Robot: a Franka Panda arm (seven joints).
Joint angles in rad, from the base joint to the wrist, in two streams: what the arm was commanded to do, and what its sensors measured. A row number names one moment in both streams.
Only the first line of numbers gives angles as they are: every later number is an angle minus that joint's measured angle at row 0.
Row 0, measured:
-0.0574, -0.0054, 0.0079, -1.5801, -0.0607, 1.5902, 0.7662
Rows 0 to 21, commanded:
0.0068, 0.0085, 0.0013, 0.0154, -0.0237, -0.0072, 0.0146
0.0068, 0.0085, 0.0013, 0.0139, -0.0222, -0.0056, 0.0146
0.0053, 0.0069, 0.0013, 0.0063, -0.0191, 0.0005, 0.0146
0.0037, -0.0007, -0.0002, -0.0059, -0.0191, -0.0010, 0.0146
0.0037, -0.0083, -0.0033, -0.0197, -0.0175, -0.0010, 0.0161
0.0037, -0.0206, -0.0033, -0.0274, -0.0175, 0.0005, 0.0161
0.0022, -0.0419, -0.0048, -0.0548, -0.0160, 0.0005, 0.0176
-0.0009, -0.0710, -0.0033, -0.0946, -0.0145, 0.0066, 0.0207
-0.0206, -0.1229, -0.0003, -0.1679, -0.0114, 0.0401, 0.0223
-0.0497, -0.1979, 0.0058, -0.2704, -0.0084, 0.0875, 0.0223
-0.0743, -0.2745, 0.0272, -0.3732, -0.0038, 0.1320, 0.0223
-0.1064, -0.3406, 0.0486, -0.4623, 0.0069, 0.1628, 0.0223
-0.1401, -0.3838, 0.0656, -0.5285, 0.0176, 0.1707, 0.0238
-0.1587, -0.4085, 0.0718, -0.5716, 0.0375, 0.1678, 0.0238
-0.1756, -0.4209, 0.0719, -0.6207, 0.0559, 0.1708, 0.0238
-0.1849, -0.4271, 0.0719, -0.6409, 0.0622, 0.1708, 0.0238
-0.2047, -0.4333, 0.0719, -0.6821, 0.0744, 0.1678, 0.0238
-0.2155, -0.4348, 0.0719, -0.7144, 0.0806, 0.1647, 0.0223
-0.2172, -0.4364, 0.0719, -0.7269, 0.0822, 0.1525, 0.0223
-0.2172, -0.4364, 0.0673, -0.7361, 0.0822, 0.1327, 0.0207
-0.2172, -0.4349, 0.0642, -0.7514, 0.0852, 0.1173, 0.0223
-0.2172, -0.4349, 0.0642, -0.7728, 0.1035, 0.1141, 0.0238
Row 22, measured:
-0.2010, -0.4247, 0.0512, -0.7222, 0.0684, 0.1261, 0.0124
